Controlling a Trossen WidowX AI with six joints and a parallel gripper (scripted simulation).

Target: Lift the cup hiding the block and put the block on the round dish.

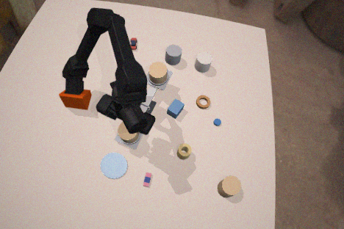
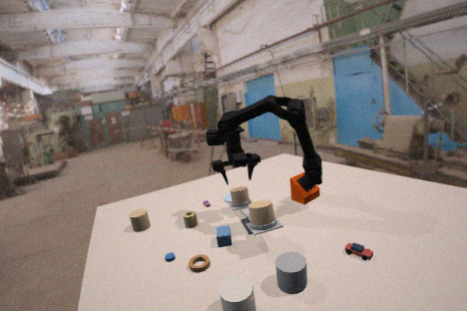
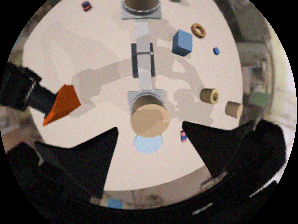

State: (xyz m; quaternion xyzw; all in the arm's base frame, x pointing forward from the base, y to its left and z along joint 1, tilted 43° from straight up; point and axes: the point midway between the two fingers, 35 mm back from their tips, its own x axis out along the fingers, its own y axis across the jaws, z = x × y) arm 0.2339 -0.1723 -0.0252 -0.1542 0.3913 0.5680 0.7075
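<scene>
The pale-green block lies 80 mm below my gripper tip. From my gripper tip the other things lie so: light blue round dish: 50 mm behind, 120 mm to the right, 120 mm below; then pink-and-blue piece: 80 mm ahead, 160 mm to the right, 110 mm below; then yellow ring: 210 mm ahead, 50 mm to the right, 100 mm below.
</scene>
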